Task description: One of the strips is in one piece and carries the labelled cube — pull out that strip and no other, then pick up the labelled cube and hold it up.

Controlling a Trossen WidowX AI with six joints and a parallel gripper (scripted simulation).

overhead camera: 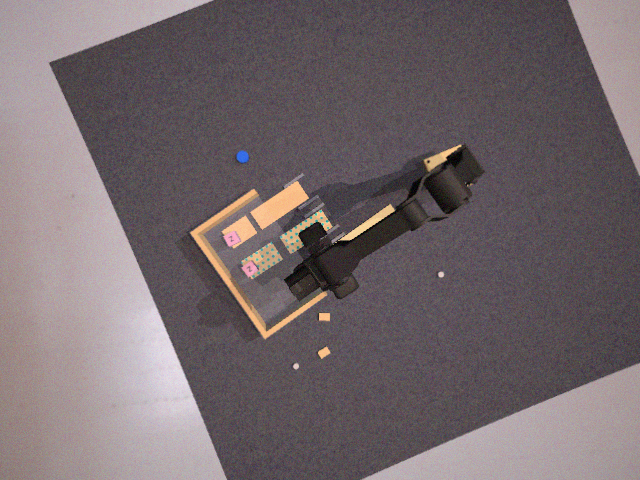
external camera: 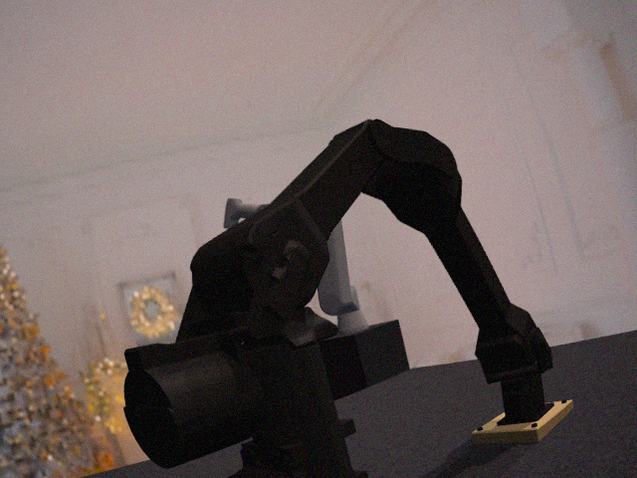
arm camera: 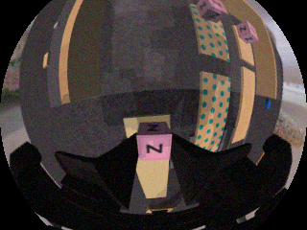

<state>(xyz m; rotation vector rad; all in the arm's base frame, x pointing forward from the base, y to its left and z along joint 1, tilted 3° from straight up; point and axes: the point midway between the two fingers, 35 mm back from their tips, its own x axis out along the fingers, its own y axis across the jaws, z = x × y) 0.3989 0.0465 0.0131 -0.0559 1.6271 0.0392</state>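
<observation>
Now: gripper tip 10 cm past the pale strip, 1 cm to the left of it and 1 cm above it. From my gripper tip the other things lie so: blue disc (34 cm to the right, 7 cm ahead, 1 cm below).
</observation>
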